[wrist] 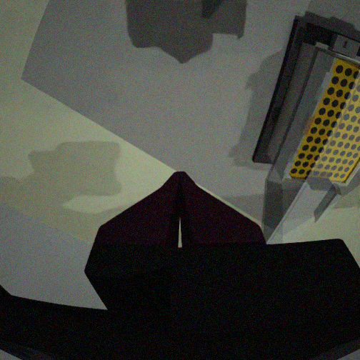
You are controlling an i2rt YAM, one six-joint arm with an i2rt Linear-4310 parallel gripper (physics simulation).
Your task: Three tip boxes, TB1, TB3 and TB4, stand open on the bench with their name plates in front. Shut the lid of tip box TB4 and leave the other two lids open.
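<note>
Tip box TB4 (278,107) is partly in view at the upper right of the wrist view, cut off by the right edge; its name plate does not show. Its yellow tip rack (320,125) has rows of dark holes. The clear lid (303,207) is raised at a tilt, and its see-through wall covers the right part of the rack in this view; its exact angle is hard to tell. My gripper (179,180) is shut and empty, left of and below the box in the view, with no visible contact. TB1 and TB3 do not show.
The grey bench surface (165,110) has a pale yellow-green lit band (90,117) crossing it. Dark shadows fall at the top middle, at the left and beside the box. The black gripper body fills the bottom of the view.
</note>
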